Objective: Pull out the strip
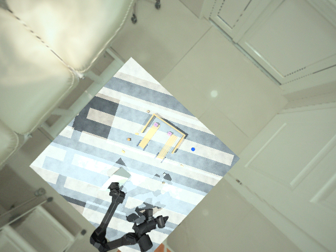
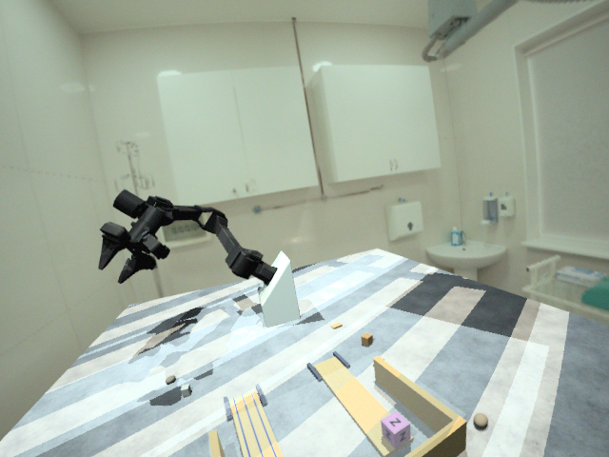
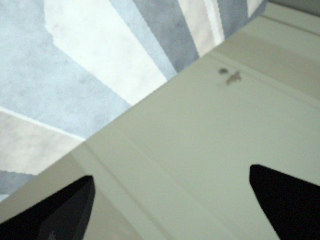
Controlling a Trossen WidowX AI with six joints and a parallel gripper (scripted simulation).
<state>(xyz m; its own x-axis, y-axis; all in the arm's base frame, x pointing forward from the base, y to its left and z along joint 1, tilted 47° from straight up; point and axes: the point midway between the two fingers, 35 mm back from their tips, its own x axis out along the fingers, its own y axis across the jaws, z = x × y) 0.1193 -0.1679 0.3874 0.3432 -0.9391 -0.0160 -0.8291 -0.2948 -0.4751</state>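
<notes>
Now: the orange cube 22 cm ahead of my gripper tip, 55 cm to the left of it and 25 cm below it. From my gripper tip the other things lie so: white cube: 15 cm ahead, 13 cm to the left, 26 cm below; then blue dot: 48 cm ahead, 6 cm to the left, 26 cm below.
</notes>
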